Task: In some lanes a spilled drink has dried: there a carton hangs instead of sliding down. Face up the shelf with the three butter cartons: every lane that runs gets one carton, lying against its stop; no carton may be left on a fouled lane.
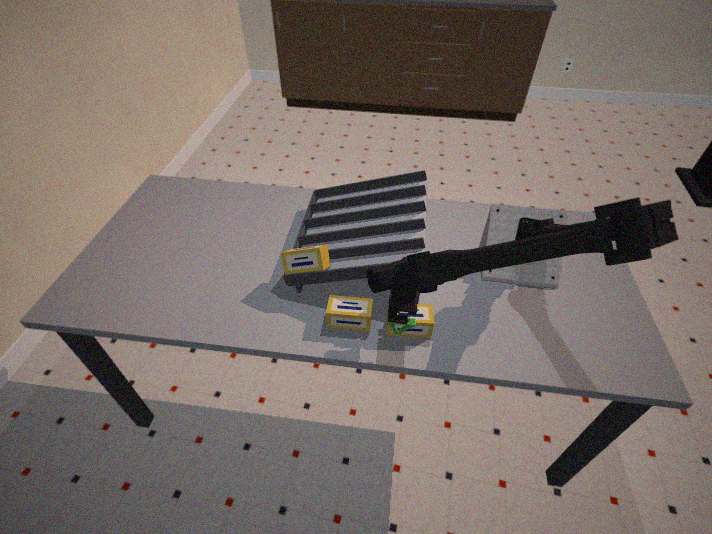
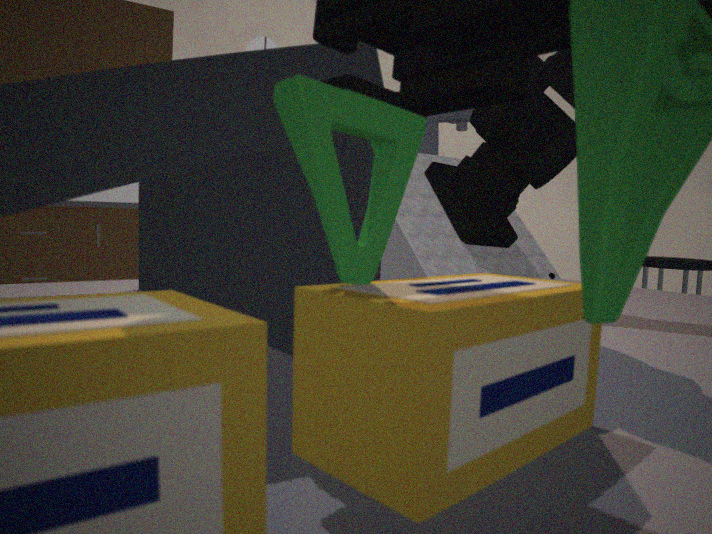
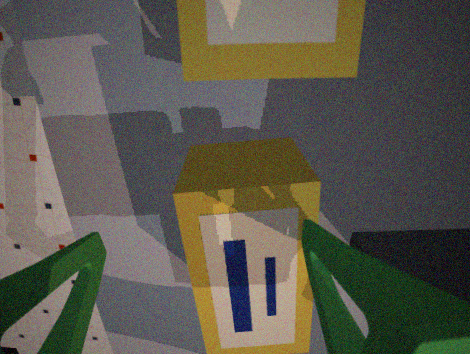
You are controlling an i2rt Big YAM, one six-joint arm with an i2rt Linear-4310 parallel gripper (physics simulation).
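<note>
Three yellow butter cartons show. One carton lies at the low left end of the shelf's nearest lane; its contact with a stop is hidden. The shelf has dark sloping rails. A middle carton lies on the table in front of the shelf. The right carton lies on the table beside it. My gripper is open over the right carton, its green fingertips apart at about the height of the carton's top. Dried spill marks cannot be made out.
The grey table carries everything; its front edge runs close in front of the two loose cartons. The arm's pale base plate is at the right, with the black arm reaching across from it. The shelf's near side stands close behind the loose cartons.
</note>
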